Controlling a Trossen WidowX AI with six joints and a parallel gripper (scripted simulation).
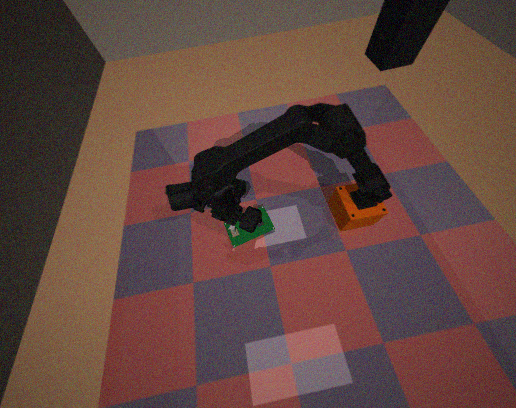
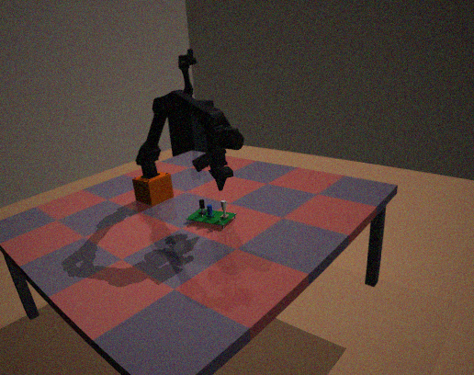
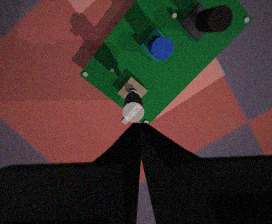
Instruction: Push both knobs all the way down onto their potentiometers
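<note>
The white knob is 5 cm below my gripper tip and 1 cm ahead of it. From my gripper tip the other things lie so: blue knob (8 cm below, 4 cm behind, 2 cm to the right).
</note>
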